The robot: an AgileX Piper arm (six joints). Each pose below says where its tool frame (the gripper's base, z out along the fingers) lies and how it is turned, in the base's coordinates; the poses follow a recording.
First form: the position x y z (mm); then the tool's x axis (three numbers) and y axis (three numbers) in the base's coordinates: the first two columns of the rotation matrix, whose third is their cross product.
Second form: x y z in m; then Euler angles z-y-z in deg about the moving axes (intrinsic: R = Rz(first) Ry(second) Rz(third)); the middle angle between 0 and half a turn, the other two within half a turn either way. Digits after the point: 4 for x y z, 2 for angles.
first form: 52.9, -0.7, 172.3, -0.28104, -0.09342, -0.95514, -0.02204, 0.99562, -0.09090
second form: 0.0529, -0.0007, 0.1723, -0.27, 106.37, -5.44
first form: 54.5, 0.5, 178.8, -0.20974, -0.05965, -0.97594, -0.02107, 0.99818, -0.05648
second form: 0.0545, 0.0005, 0.1788, 0.51, 102.16, -3.31
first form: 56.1, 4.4, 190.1, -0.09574, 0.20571, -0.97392, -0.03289, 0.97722, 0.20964
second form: 0.0561, 0.0044, 0.1901, 3.00, 94.98, 12.15
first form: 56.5, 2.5, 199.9, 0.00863, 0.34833, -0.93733, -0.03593, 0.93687, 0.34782
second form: 0.0565, 0.0025, 0.1999, 1.76, 88.82, 20.36
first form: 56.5, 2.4, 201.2, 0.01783, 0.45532, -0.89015, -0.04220, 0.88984, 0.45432
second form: 0.0565, 0.0024, 0.2012, 1.69, 87.99, 27.04
